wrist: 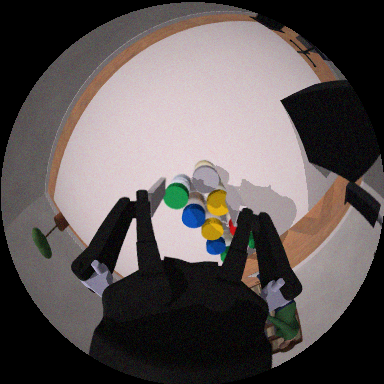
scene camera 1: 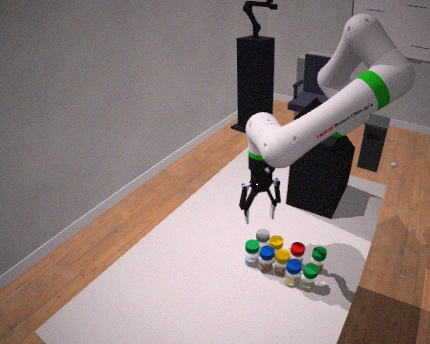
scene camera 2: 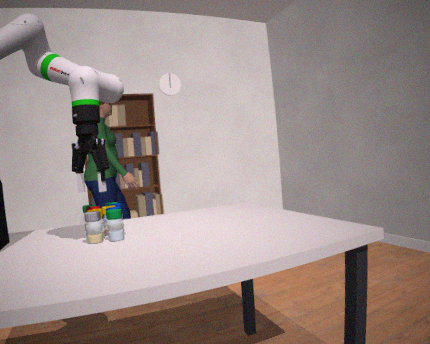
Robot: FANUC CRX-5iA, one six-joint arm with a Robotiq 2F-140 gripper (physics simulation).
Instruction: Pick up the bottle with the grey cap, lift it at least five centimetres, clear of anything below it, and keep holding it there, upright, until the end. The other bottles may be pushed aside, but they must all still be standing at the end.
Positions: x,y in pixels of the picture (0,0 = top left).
Labels:
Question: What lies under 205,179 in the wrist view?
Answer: A grey-capped bottle.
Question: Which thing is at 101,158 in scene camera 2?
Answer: My gripper.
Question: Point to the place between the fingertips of my gripper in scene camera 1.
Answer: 259,219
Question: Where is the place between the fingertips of my gripper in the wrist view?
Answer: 195,189

